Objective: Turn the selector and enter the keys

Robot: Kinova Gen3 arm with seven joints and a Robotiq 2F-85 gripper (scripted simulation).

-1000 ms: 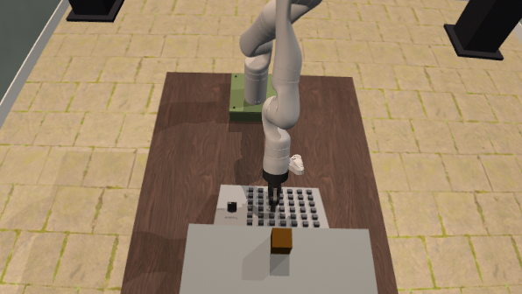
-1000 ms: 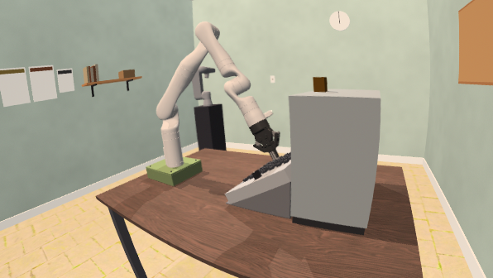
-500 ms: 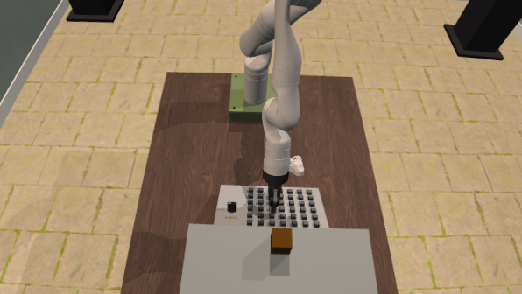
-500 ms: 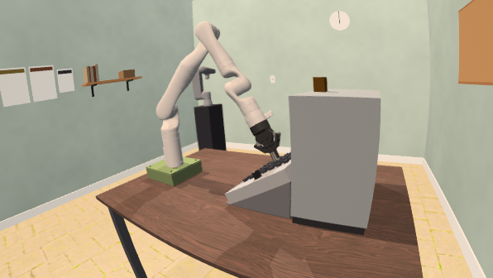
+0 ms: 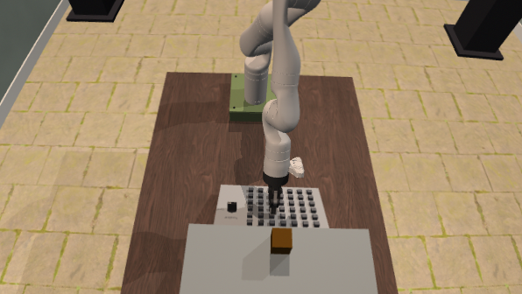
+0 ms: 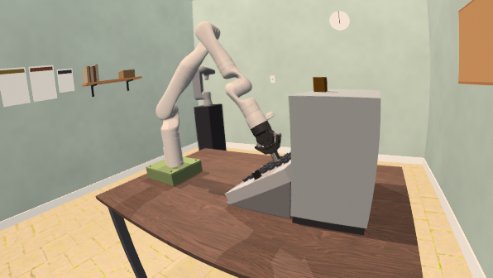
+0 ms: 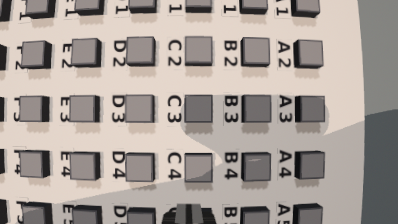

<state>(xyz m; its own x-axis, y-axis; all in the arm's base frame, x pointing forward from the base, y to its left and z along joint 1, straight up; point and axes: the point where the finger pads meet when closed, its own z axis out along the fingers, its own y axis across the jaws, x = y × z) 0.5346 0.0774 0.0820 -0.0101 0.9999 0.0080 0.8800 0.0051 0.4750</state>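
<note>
Now: the C5 key 20 mm ahead of my hand and 20 mm below it. The rest, counted from my hand: C4 key (20 mm ahead, 30 mm to the left, 20 mm below); then D4 key (10 mm behind, 30 mm to the left, 30 mm below); then D5 key (10 mm behind, 30 mm below).
</note>
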